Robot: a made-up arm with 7 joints.
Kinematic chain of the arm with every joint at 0, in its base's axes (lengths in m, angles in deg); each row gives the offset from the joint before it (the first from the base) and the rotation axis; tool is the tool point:
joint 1: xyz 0 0 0.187 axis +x
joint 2: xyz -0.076 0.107 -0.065 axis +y
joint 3: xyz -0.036 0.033 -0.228 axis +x
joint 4: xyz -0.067 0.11 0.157 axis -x
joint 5: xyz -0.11 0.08 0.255 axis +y
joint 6: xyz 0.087 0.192 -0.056 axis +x
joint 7: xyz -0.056 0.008 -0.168 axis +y
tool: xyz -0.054 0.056 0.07
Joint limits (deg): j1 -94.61..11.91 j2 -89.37..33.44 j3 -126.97..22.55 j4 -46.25..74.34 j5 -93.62..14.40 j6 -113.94..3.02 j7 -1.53..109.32
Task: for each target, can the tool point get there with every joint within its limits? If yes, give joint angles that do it. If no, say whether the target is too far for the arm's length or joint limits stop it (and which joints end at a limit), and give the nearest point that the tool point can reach.
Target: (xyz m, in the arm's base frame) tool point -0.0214 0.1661 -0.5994
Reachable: yes | joints -32.35 -19.88 -57.08 15.07 -34.46 -9.64 22.87
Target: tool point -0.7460 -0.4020 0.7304
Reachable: no: joint limits stop it (at a limit: joint 1, joint 2, joint 3, joint 4, joint 5, joint 6) | nearest point -0.4701 -0.5137 0.4736 | short by 0.393 m
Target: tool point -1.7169 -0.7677 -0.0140
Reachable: no: too far | nearest point -0.7293 -0.5715 0.0119 | short by 1.007 m
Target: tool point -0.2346 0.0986 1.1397
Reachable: no: joint limits stop it (at a limit: joint 1, joint 3, joint 5, joint 6, joint 7) | nearest point -0.1514 0.1493 0.6267 | short by 0.522 m
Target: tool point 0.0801 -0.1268 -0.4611
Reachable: yes | joints -72.72 -50.98 -52.83 3.72 -26.66 -88.14 64.22
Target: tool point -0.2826 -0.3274 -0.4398
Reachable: yes | joints -65.58 10.56 -67.95 48.12 -37.96 -103.71 49.95
